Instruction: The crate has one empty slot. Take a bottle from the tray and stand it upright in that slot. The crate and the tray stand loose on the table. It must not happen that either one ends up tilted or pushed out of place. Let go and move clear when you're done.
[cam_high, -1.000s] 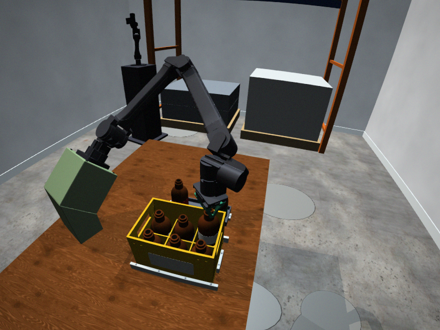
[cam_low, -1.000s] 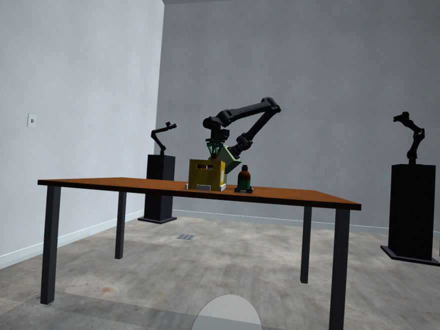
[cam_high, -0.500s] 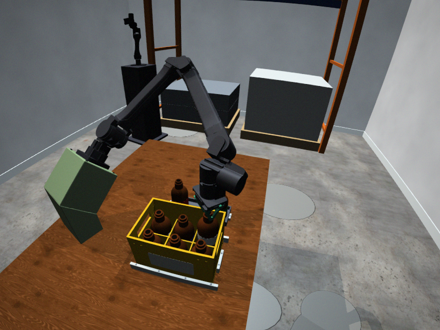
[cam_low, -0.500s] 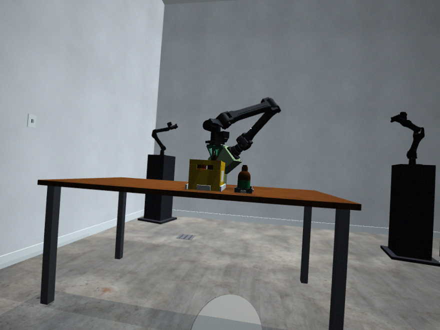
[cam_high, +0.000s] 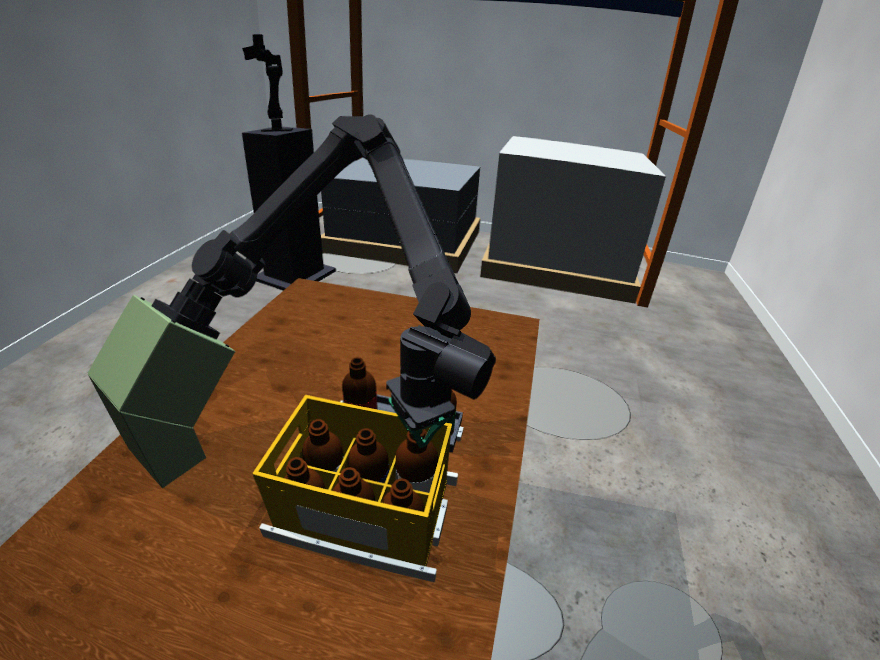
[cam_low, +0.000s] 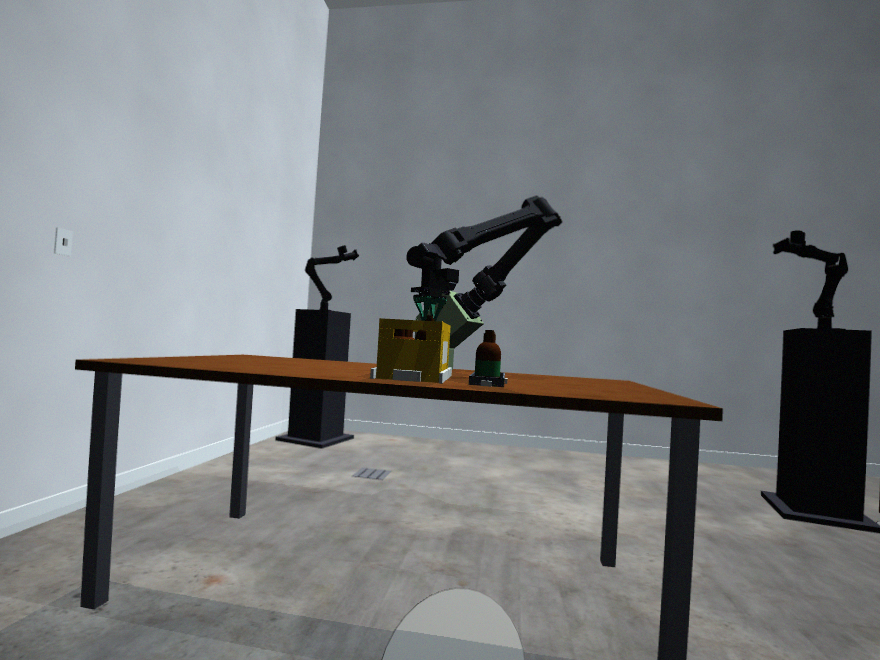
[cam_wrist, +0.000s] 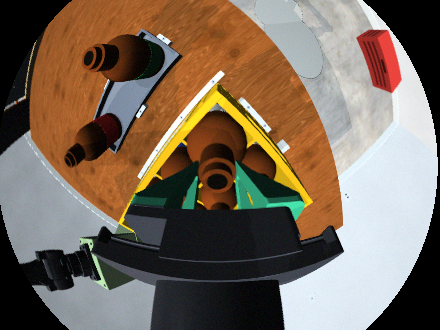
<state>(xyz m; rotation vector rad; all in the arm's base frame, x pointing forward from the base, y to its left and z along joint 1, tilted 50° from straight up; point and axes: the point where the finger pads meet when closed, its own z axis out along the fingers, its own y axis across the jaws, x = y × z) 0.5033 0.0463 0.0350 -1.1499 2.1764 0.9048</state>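
My hand is 10 cm above the crate, 7 cm to the left of it and 7 cm past it. Round my hand: tray (17 cm below, 15 cm to the left, 14 cm behind).
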